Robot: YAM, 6 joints.
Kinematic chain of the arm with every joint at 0, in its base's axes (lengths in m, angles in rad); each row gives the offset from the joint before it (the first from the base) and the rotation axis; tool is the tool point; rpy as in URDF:
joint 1: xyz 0 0 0.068 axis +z
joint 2: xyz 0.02 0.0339 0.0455 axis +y
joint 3: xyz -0.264 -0.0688 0 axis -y
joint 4: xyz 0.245 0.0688 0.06 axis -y
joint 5: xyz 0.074 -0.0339 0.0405 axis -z
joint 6: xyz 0.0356 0 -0.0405 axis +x
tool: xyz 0 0 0 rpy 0 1.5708 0
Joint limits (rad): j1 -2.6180..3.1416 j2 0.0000..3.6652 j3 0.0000..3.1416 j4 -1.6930..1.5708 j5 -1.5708..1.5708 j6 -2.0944..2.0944
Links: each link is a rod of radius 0.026 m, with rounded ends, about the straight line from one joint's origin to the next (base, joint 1, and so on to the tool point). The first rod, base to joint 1, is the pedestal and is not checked.
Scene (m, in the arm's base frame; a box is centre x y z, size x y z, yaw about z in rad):
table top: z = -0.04
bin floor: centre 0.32 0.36 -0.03 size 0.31 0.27 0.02 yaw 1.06
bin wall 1: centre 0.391 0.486 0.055 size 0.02 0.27 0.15 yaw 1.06
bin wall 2: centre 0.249 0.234 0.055 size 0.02 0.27 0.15 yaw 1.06
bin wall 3: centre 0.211 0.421 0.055 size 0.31 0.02 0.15 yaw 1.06
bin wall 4: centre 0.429 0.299 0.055 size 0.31 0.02 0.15 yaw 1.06
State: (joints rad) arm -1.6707 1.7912 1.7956 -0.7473 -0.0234 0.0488
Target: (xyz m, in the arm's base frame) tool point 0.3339 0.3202 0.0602
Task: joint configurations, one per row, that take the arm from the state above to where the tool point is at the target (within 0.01 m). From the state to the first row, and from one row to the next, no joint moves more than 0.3 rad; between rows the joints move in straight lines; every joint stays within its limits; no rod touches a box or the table.
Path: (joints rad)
1: -1.4018 1.8254 1.7934 -0.7403 -0.0430 0.0488
2: -1.1330 1.8596 1.7912 -0.7334 -0.0627 0.0488
3: -0.8641 1.8938 1.7891 -0.7264 -0.0823 0.0488
4: -0.5952 1.9280 1.7869 -0.7194 -0.1019 0.0488
5: -0.3263 1.9622 1.7847 -0.7124 -0.1216 0.0488
6: -0.0575 1.9964 1.7825 -0.7055 -0.1412 0.0488
7: 0.2114 2.0306 1.7804 -0.6985 -0.1609 0.0488
8: 0.4803 2.0648 1.7782 -0.6915 -0.1805 0.0488
9: 0.7492 2.0990 1.7760 -0.6846 -0.2001 0.0488
10: 0.7494 2.2632 1.7353 -0.6650 -0.1973 0.0488
11: 0.7496 2.4274 1.6946 -0.6455 -0.1944 0.0488

